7 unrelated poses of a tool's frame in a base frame.
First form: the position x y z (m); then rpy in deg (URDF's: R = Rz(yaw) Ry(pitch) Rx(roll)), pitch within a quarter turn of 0, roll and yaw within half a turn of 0.
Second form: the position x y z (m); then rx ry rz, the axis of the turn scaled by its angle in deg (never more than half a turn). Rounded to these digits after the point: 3 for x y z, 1 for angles.
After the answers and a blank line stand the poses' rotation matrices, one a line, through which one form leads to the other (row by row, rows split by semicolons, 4 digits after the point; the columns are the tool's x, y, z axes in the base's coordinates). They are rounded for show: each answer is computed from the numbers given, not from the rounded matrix.
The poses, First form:
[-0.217, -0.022, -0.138, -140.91, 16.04, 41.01]
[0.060, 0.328, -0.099, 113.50, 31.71, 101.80]
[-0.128, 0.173, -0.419, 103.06, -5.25, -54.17]
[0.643, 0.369, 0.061, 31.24, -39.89, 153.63]
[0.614, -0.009, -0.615, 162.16, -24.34, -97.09]
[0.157, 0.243, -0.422, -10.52, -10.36, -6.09]
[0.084, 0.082, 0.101, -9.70, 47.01, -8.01]
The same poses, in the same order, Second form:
[-0.217, -0.022, -0.138, -137.9, -43.9, 37.0]
[0.060, 0.328, -0.099, 54.0, 99.2, 36.6]
[-0.128, 0.173, -0.419, 91.9, -51.3, -33.8]
[0.643, 0.369, 0.061, 63.3, 28.8, 151.3]
[0.614, -0.009, -0.615, 95.6, -115.9, 3.8]
[0.157, 0.243, -0.422, -11.0, -9.8, -7.0]
[0.084, 0.082, 0.101, -5.9, 47.4, -3.6]

0.7252 0.3778 -0.5756; 0.6306 -0.7000 0.3351; -0.2763 -0.6060 -0.7459
-0.1740 0.2918 0.9405; 0.8327 0.5534 -0.0176; -0.5256 0.7802 -0.3392
0.5829 -0.2354 -0.7777; -0.8074 -0.0600 -0.5870; 0.0915 0.9700 -0.2250
-0.6874 -0.0818 0.7216; 0.3408 -0.9138 0.2211; 0.6413 0.3979 0.6560
-0.1125 -0.9291 -0.3524; -0.9041 0.2428 -0.3515; 0.4122 0.2791 -0.8673
0.9781 0.1370 -0.1564; -0.1044 0.9742 0.2003; 0.1798 -0.1796 0.9672
0.6752 0.0153 0.7375; -0.0950 0.9933 0.0664; -0.7315 -0.1149 0.6721

